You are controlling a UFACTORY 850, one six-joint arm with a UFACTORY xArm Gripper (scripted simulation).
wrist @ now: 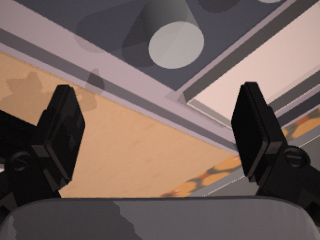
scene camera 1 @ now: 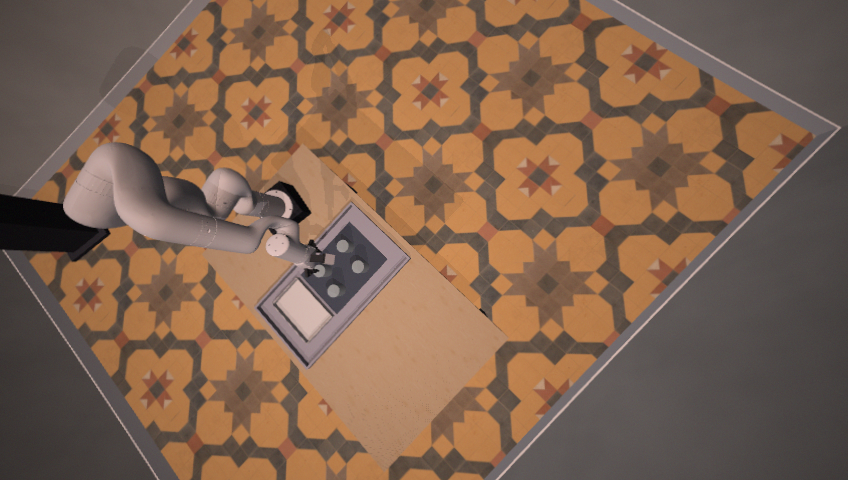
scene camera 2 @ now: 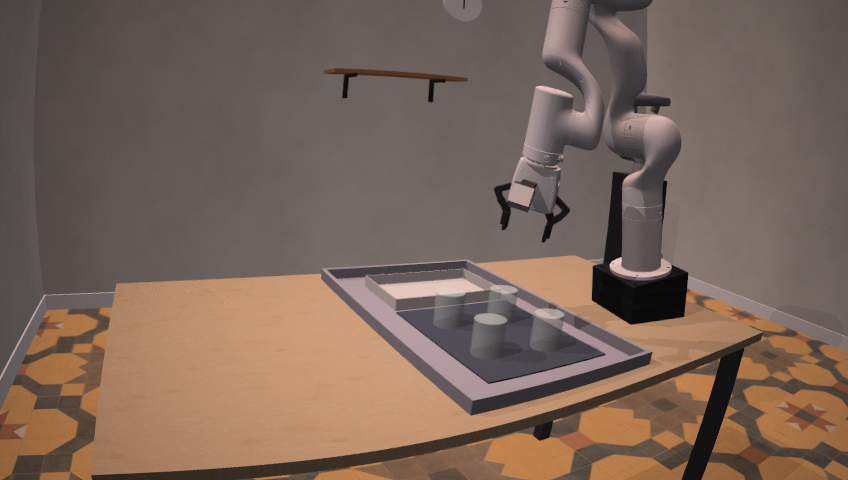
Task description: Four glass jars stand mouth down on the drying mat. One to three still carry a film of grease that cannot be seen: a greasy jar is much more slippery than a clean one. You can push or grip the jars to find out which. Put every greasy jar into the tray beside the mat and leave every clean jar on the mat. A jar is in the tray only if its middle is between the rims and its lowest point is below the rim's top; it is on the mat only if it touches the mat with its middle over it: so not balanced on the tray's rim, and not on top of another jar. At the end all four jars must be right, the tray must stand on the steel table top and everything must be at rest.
Path:
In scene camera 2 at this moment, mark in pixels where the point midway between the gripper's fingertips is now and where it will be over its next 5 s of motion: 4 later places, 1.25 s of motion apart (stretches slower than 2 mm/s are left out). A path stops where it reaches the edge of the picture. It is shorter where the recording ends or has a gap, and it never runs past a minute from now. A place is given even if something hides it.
My gripper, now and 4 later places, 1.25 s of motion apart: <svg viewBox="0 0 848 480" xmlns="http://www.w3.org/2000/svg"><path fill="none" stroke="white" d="M524 234L514 234L507 262L475 294L473 296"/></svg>

